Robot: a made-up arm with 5 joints.
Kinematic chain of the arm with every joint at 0, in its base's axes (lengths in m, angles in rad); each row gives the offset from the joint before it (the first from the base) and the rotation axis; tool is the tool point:
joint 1: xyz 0 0 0.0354 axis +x
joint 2: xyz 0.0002 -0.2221 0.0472 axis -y
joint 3: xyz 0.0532 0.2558 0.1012 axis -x
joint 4: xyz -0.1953 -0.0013 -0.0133 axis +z
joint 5: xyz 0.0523 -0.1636 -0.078 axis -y
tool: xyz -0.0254 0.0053 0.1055
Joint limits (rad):
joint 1: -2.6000..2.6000
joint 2: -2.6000..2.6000
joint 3: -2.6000..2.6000
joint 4: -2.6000..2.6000
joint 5: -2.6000..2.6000
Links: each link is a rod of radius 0.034 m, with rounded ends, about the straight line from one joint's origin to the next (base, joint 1, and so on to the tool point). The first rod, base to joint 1, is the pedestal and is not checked.
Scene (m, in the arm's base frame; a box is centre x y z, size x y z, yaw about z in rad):
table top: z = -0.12
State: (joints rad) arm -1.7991 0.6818 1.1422 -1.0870 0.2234
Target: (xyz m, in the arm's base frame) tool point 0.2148 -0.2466 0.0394
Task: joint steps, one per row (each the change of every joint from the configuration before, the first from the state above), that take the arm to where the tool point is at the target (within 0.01 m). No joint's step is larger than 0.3 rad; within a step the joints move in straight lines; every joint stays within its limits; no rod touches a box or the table.
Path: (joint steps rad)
1: 0.0211 0.2740 0.0170 -0.1302 -0.1586
2: 0.0211 0.2741 0.0170 -0.1302 -0.1587
3: 0.0212 0.2740 0.0169 -0.1302 -0.1586
4: 0.0211 0.2740 0.0170 -0.1302 -0.1587
5: 0.0211 0.2740 0.0170 -0.1302 -0.1586
6: 0.0211 0.2741 0.0170 -0.1301 -0.1587
7: 0.0211 0.2740 0.0170 -0.1302 -0.1586

